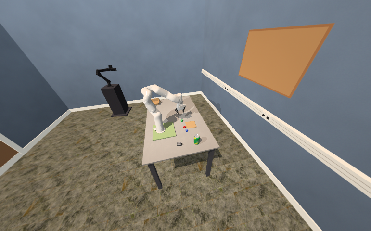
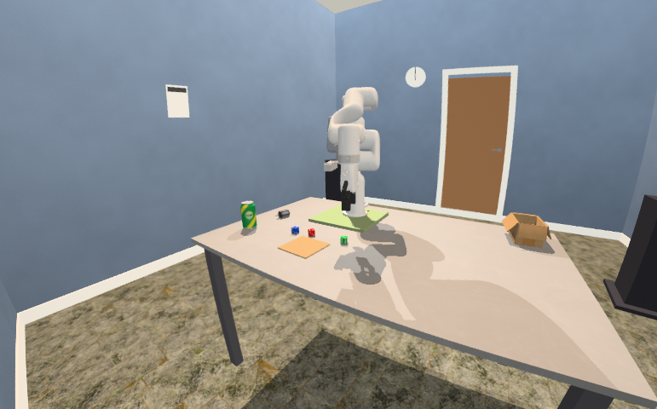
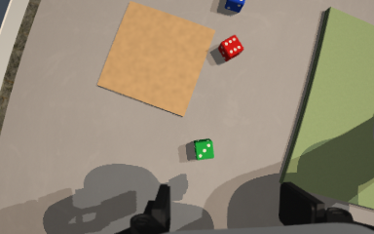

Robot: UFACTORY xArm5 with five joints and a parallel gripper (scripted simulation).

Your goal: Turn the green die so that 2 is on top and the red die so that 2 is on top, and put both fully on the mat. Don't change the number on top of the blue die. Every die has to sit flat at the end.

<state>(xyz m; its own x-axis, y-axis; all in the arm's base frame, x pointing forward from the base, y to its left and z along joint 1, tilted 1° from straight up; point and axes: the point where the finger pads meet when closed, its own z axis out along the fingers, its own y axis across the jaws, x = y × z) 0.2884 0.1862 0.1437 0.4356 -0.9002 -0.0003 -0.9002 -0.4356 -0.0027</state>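
Now: the green die 14 cm below my hand, 1 cm to the right of it and 1 cm ahead of it. The rest, counted from my hand: blue die (24 cm to the right, 14 cm below, 6 cm ahead); then red die (16 cm to the right, 14 cm below, 4 cm ahead); then mat (15 cm below, 13 cm ahead, 11 cm to the right).
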